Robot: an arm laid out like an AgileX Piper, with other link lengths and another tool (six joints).
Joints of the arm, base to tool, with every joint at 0 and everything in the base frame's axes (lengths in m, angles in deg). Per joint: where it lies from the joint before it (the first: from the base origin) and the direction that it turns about. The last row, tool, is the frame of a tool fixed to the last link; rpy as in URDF.
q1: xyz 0 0 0.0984 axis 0 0 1
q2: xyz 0 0 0 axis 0 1 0
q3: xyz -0.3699 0 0.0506 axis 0 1 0
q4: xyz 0.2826 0 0.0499 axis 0.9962 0 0.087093
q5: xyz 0 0 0 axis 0 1 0
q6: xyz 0.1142 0 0.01 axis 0.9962 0 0.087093
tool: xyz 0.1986 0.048 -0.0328 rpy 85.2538 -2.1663 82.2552
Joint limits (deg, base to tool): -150..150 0..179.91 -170..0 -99.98..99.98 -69.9..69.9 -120..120
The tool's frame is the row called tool.
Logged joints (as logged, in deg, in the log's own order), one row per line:
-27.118, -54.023, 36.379, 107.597, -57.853, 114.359
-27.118, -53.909, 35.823, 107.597, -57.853, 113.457
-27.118, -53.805, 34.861, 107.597, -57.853, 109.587
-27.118, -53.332, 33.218, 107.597, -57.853, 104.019
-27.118, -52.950, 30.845, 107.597, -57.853, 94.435
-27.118, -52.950, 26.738, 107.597, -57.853, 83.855
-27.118, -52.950, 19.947, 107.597, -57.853, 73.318
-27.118, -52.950, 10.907, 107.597, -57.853, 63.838
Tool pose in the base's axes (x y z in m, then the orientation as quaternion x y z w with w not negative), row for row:
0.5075, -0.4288, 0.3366, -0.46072, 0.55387, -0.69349, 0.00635
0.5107, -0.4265, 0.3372, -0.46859, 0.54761, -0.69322, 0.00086
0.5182, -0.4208, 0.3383, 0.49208, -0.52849, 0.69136, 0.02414
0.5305, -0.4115, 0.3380, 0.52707, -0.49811, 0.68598, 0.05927
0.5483, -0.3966, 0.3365, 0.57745, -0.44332, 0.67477, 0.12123
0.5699, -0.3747, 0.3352, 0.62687, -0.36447, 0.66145, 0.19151
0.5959, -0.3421, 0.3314, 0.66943, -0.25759, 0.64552, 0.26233
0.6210, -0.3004, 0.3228, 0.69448, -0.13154, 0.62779, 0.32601
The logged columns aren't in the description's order. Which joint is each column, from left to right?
Columns, left to right: q1, q5, q4, q2, q3, q6.
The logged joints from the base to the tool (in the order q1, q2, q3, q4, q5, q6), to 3 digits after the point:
-27.118, 107.597, -57.853, 36.379, -54.023, 114.359
-27.118, 107.597, -57.853, 35.823, -53.909, 113.457
-27.118, 107.597, -57.853, 34.861, -53.805, 109.587
-27.118, 107.597, -57.853, 33.218, -53.332, 104.019
-27.118, 107.597, -57.853, 30.845, -52.950, 94.435
-27.118, 107.597, -57.853, 26.738, -52.950, 83.855
-27.118, 107.597, -57.853, 19.947, -52.950, 73.318
-27.118, 107.597, -57.853, 10.907, -52.950, 63.838

